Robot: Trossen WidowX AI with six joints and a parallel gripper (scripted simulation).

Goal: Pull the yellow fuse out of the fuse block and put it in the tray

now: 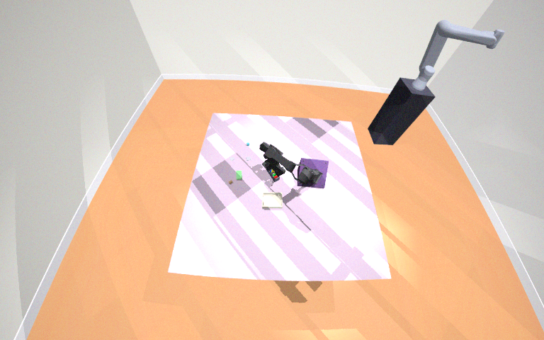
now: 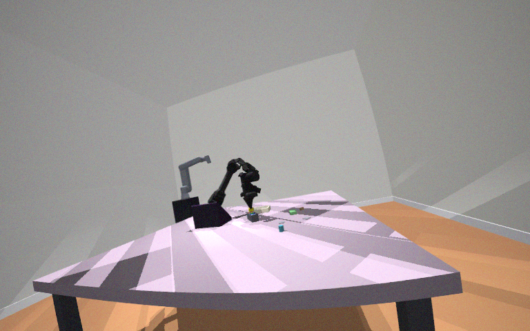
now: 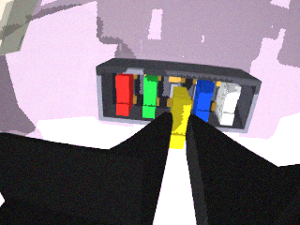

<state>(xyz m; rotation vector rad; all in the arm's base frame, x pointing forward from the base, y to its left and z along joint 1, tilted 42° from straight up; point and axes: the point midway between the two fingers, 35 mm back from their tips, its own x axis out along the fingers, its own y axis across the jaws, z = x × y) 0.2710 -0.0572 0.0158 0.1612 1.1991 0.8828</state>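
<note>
Right now my gripper tip is 40 mm above the green fuse, 20 mm to the right of it and 10 mm past it. From my gripper tip the other things lie so: blue fuse 40 mm below, 20 mm to the right, 10 mm ahead; then yellow fuse 10 mm below; then white fuse 40 mm below, 30 mm to the right, 20 mm ahead.
</note>
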